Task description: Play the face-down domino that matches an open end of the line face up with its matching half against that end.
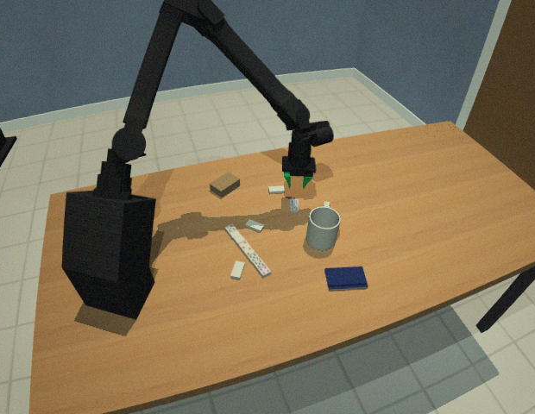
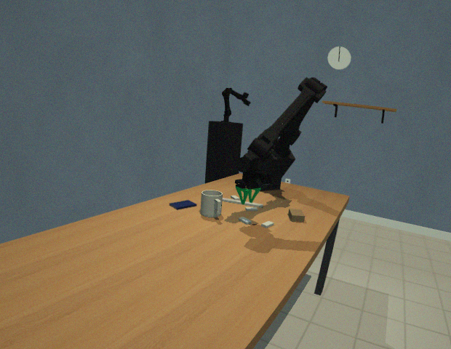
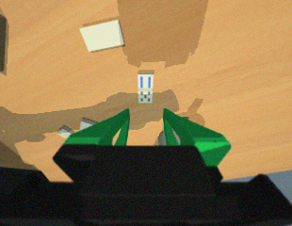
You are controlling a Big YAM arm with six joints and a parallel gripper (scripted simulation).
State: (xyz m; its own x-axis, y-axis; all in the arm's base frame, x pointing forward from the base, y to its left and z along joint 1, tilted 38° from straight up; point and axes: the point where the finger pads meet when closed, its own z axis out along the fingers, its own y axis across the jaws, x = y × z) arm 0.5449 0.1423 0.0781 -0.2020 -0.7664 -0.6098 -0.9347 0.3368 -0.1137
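My hand is 9 cm to the right of the grey tile, 9 cm above it and 4 cm past it. The rest, counted from my hand: brown block: 22 cm behind, 14 cm to the left, 8 cm below.
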